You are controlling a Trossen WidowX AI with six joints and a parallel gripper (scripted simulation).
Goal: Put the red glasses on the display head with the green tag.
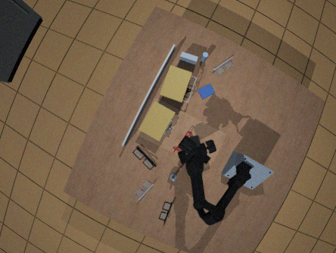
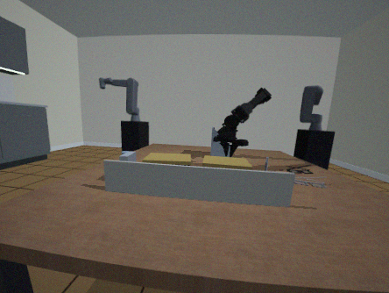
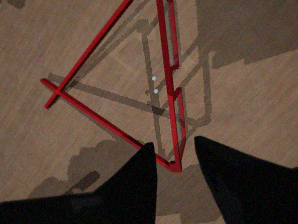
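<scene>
Now: the small post 20 mm ahead of my gripper tip, 200 mm to the left of it and 40 mm below it. The rest, counted from my gripper tip: grey box (280 mm ahead, 410 mm to the right, 10 mm below); then long white panel (360 mm ahead, 130 mm to the right, 10 mm below); then blue square (100 mm ahead, 310 mm to the right, 70 mm below).
</scene>
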